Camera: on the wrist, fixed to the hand. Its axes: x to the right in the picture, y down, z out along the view.
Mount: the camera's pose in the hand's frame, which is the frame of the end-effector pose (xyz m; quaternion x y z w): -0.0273 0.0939 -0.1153 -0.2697 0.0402 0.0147 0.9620
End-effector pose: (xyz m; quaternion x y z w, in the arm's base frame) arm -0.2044 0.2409 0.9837 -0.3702 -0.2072 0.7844 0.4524
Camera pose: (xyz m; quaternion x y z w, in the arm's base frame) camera -0.1594 0.1688 0.8587 -0.5127 -0.3873 0.6905 0.3322
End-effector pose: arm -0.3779 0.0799 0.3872 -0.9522 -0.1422 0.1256 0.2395
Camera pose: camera -0.3480 -0.0569 0.4441 0.9877 0.1470 -0.0477 0.0225
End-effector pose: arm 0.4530 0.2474 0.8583 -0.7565 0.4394 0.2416 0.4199
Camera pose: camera 0.3576 0.1378 0.8998 -0.8442 0.3855 0.3267 0.1787
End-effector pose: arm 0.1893 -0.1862 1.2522 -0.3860 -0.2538 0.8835 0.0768
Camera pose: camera 0.2969 -0.2311 1.1560 0.4313 0.4737 -0.7671 0.0330
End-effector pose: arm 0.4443 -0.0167 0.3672 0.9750 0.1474 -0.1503 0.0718
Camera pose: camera 0.4798 -0.0916 0.4937 0.9267 0.1709 -0.0646 0.3283
